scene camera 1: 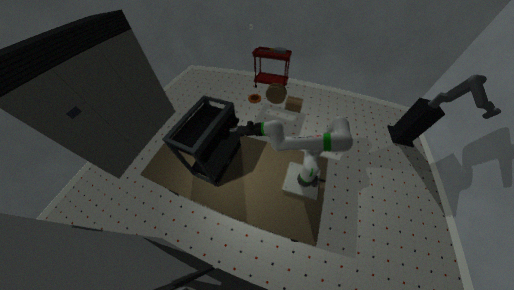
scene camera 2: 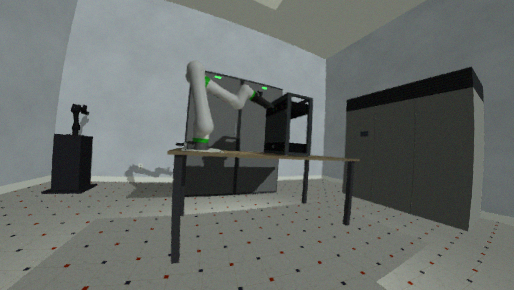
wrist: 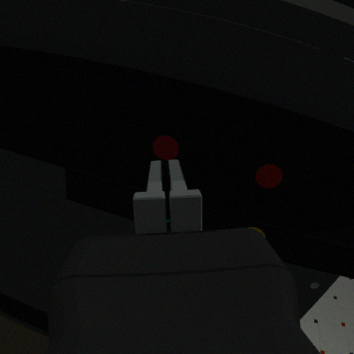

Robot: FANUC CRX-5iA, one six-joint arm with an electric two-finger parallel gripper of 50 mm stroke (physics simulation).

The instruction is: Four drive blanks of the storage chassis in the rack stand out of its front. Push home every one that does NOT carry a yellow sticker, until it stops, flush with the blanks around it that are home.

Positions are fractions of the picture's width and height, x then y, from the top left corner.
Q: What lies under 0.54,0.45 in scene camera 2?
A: A rack.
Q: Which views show the rack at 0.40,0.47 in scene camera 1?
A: Scene camera 1, scene camera 2 and the wrist view: all of them.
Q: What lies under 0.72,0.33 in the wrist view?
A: A rack.
